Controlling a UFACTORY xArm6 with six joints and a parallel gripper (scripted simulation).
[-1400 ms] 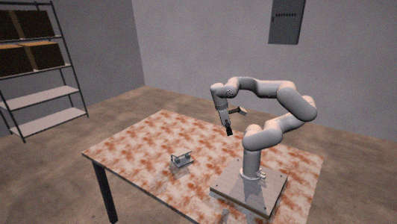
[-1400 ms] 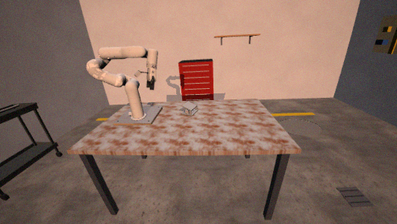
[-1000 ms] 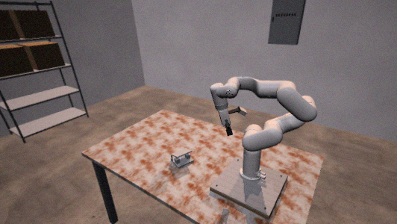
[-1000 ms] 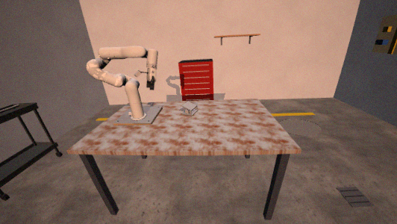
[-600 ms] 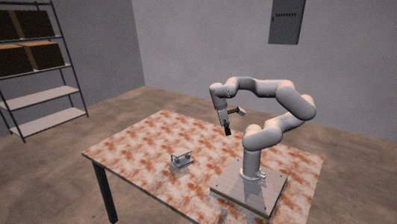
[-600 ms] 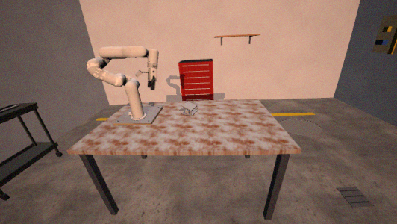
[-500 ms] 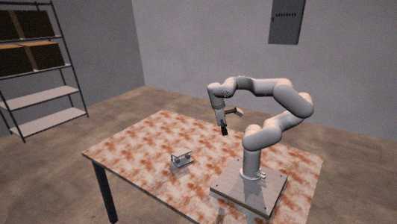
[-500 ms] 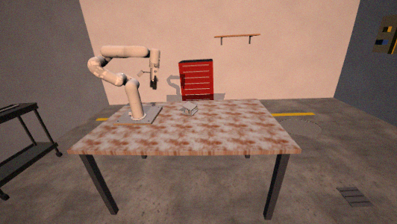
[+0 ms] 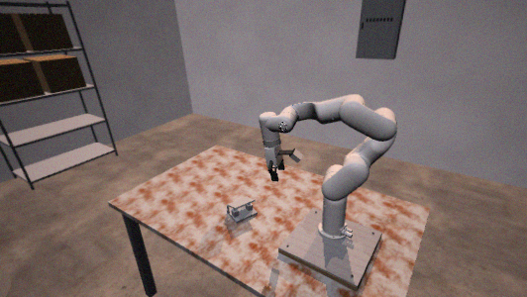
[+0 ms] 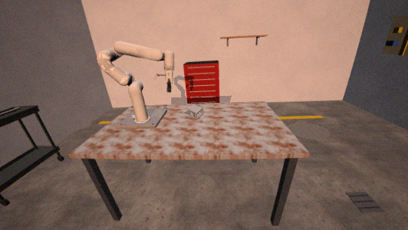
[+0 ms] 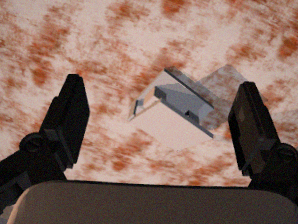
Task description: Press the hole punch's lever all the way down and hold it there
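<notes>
Now: the hole punch lever 170 mm ahead of my hand, 80 mm to the left of it and 200 mm below it. The rest, counted from my hand: grey hole punch (180 mm ahead, 80 mm to the left, 220 mm below).
</notes>
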